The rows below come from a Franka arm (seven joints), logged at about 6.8 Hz.
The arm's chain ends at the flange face. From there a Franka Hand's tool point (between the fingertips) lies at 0.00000 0.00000 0.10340 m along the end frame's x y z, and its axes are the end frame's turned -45 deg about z.
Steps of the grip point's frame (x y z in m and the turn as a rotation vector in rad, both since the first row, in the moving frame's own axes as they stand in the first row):
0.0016 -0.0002 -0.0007 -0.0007 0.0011 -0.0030
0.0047 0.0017 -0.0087 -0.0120 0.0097 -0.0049
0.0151 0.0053 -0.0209 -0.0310 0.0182 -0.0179
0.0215 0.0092 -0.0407 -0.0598 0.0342 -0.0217
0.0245 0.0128 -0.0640 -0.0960 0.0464 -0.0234
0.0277 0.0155 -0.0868 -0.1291 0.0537 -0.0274
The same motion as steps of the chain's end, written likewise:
0.0009 -0.0012 -0.0007 0.0003 0.0013 -0.0030
0.0029 -0.0023 -0.0087 -0.0016 0.0153 -0.0049
0.0108 -0.0078 -0.0208 -0.0091 0.0348 -0.0179
0.0148 -0.0105 -0.0405 -0.0181 0.0665 -0.0217
0.0159 -0.0118 -0.0634 -0.0351 0.1007 -0.0234
0.0172 -0.0139 -0.0858 -0.0533 0.1293 -0.0274

